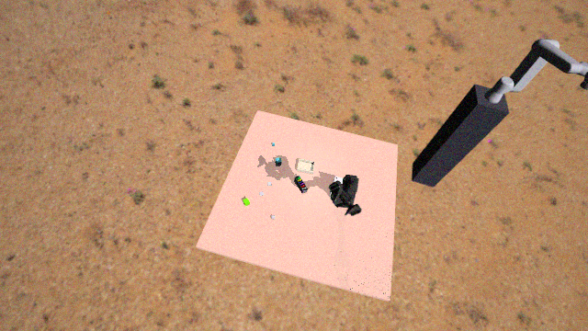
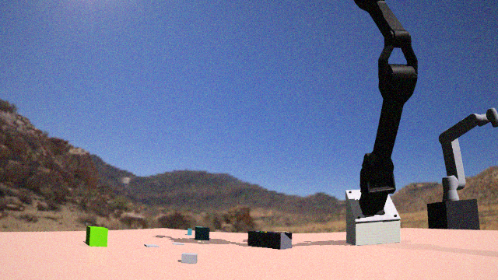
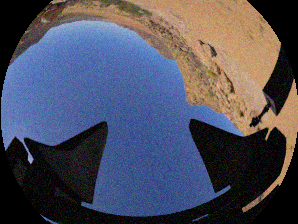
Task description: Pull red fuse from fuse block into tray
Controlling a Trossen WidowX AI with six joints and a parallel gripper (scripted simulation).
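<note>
Now: gripper tip 690 mm above the red fuse, 440 mm to the left of it and 220 mm short of it. Also, from my gripper tip: tray (710 mm below, 640 mm to the right, 240 mm ahead); green cube (700 mm below, 570 mm ahead, 190 mm to the right); small grey cube (710 mm below, 350 mm ahead, 150 mm to the right).
</note>
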